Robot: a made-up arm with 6 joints.
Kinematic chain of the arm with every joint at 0, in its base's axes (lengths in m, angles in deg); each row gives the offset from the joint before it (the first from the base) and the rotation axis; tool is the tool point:
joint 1: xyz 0 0 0.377 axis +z
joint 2: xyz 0 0 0 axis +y
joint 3: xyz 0 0 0.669 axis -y
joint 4: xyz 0 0 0 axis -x
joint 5: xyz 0.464 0 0 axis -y
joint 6: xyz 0 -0.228 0 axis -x
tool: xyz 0 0 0
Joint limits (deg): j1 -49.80..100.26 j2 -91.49..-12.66 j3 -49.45..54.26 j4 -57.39..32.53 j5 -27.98..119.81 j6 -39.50..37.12
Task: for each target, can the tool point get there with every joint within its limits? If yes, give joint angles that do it. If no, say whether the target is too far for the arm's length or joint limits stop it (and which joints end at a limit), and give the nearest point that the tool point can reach.
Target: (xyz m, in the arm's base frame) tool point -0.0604 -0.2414 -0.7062
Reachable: no: joint limits stop it (at a limit: joint 2, joint 3, joint 4) | nearest point -0.0561 -0.2241 0.5277 | short by 1.234 m
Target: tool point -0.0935 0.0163 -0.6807
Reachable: no: joint limits stop it (at a limit: joint 2, joint 3, joint 4) | nearest point -0.2275 0.0397 0.5277 | short by 1.216 m
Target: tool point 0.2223 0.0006 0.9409
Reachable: yes | joints 83.73 -40.99 -40.67 14.30 -13.54 3.64
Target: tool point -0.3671 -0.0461 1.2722
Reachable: yes | joints -30.76 -45.45 23.17 -4.25 16.15 -2.38
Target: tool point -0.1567 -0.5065 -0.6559
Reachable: no: joint limits stop it (at a limit: joint 2, joint 3, joint 4) | nearest point -0.0683 -0.2206 0.5277 | short by 1.221 m
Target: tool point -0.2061 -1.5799 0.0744
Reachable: no: too far | nearest point -0.1472 -1.1281 0.5194 | short by 0.637 m
